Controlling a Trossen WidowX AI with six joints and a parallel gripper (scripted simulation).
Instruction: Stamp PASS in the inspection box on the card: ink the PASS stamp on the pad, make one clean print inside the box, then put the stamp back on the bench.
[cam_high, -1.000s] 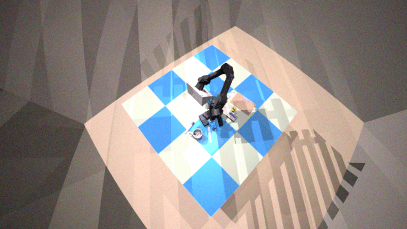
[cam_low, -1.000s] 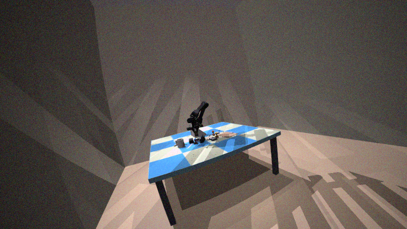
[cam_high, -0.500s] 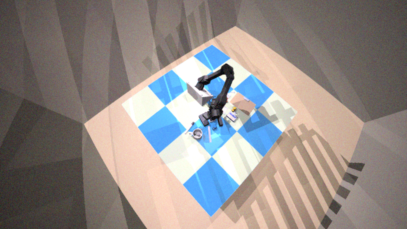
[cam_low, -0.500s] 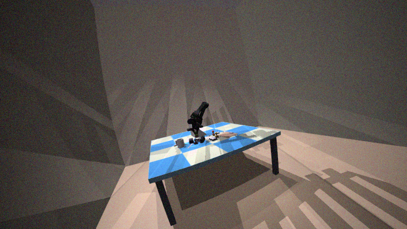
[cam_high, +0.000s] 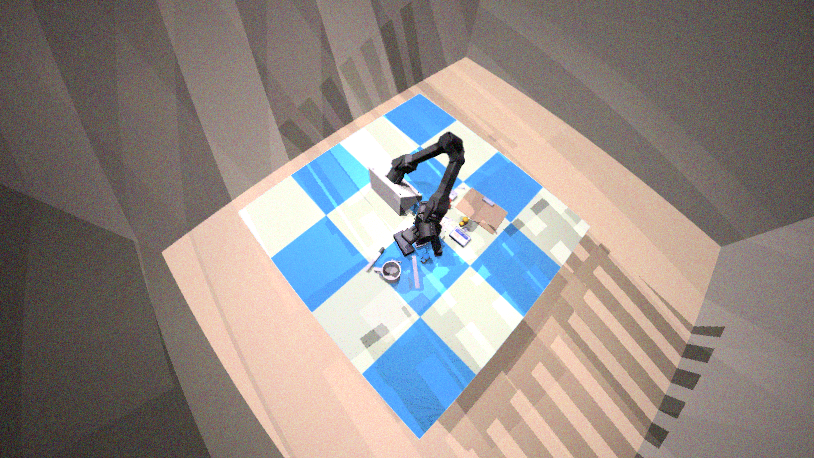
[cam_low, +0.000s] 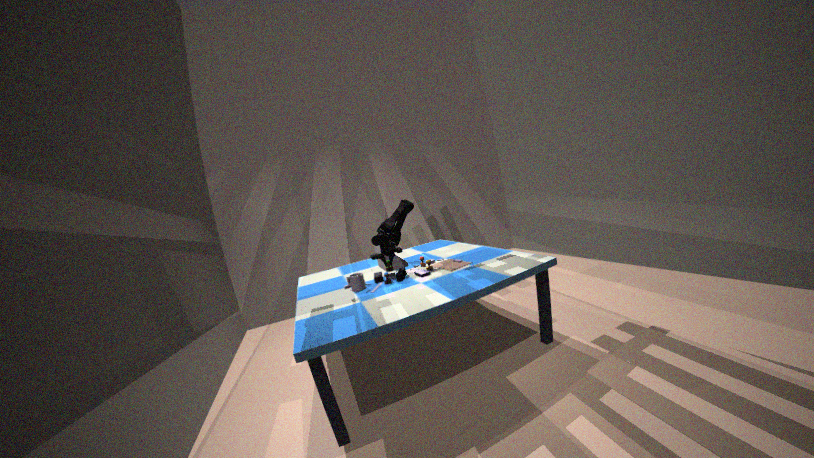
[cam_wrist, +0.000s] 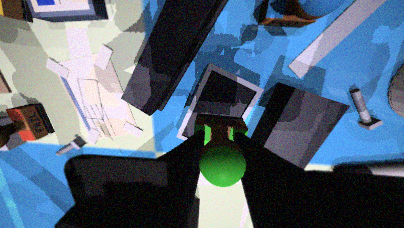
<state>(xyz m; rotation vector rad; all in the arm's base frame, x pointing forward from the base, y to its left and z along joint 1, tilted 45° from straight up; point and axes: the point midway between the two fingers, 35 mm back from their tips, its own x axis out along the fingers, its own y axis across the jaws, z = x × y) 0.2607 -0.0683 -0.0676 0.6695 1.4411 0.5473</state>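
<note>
The ink pad is 6 cm below my gripper tip. Round my gripper tip: green-knobbed pass stamp right at my gripper tip; then pale card 1 cm ahead, 14 cm to the left, 7 cm below; then dark flat device 7 cm ahead, 4 cm to the left, 5 cm below.
</note>
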